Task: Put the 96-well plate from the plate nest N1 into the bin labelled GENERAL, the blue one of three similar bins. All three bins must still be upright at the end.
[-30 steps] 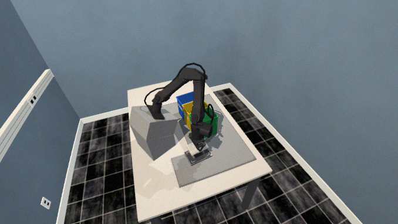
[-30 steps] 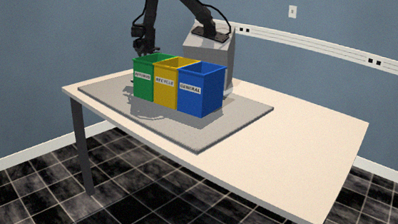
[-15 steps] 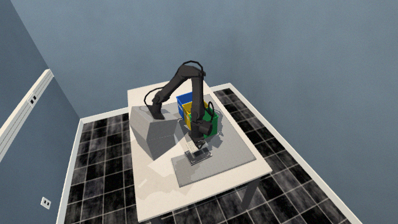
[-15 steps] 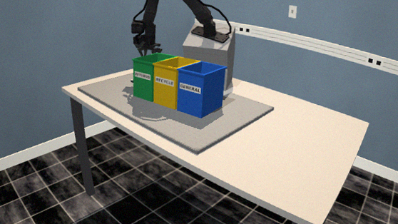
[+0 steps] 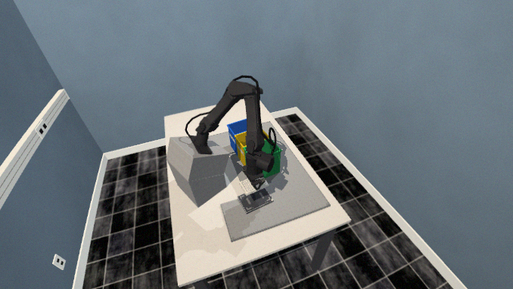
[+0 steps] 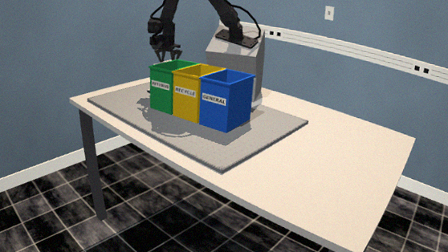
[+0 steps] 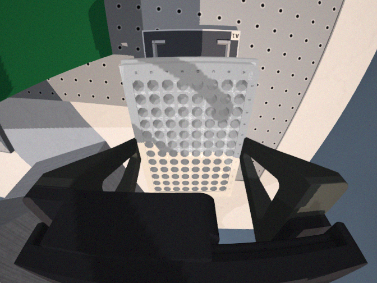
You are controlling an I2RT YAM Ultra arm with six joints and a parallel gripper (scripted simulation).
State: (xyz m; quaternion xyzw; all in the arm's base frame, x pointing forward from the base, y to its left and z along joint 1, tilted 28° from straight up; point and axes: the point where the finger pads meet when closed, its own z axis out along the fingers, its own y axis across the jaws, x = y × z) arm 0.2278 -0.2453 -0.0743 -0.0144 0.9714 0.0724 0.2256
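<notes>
Now: the blue general bin 430 mm to the left of my hand, 120 mm ahead of it and 50 mm below it. Also, from my hand: white 96-well plate (10 mm below); dark plate nest N1 (130 mm below); green returns bin (170 mm to the left, 130 mm ahead, 50 mm below).
</notes>
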